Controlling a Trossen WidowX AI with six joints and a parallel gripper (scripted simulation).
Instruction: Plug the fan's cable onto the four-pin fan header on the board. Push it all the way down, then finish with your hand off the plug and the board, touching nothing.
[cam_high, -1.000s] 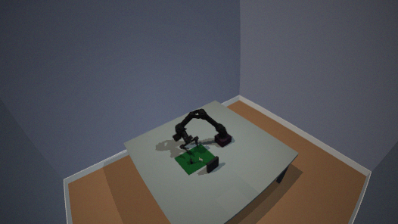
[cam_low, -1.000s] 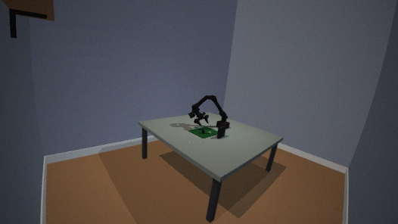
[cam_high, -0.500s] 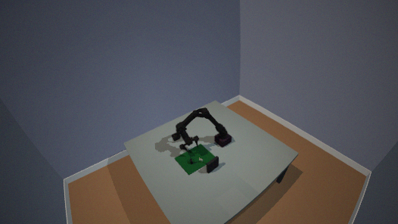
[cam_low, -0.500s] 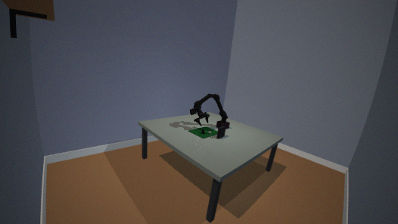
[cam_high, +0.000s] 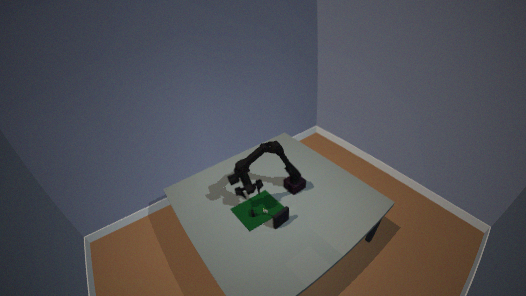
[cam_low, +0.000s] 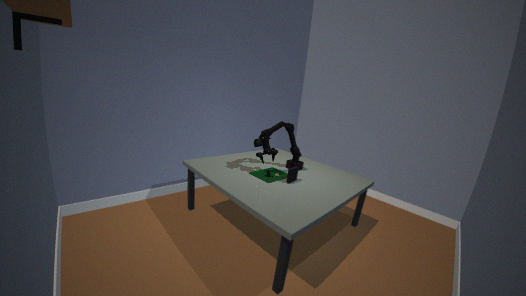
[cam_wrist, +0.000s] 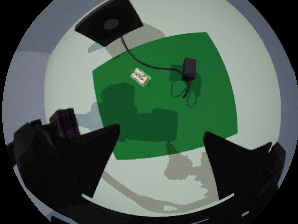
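Right now the dark plug is 5 cm ahead of my gripper tip, 7 cm to the left of it and 7 cm below it. The rest, counted from my gripper tip: black square fan: 6 cm behind, 23 cm to the left, 4 cm below; then green board: 4 cm to the left, 11 cm below.
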